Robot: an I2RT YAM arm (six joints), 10 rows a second.
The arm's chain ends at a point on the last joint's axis. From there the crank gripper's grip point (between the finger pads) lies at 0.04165 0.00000 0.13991 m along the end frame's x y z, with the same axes.
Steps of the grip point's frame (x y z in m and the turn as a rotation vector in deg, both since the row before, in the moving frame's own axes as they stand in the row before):
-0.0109 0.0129 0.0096 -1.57 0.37 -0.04
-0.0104 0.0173 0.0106 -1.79 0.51 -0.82
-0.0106 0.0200 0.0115 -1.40 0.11 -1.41
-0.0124 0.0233 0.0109 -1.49 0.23 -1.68
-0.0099 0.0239 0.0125 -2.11 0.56 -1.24
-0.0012 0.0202 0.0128 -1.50 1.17 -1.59
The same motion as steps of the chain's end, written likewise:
-0.0118 0.0091 0.0099 -1.57 0.37 -0.04
-0.0117 0.0135 0.0110 -1.79 0.51 -0.82
-0.0109 0.0176 0.0116 -1.40 0.11 -1.41
-0.0130 0.0209 0.0111 -1.49 0.23 -1.68
-0.0113 0.0197 0.0130 -2.11 0.56 -1.24
-0.0041 0.0177 0.0137 -1.50 1.17 -1.59

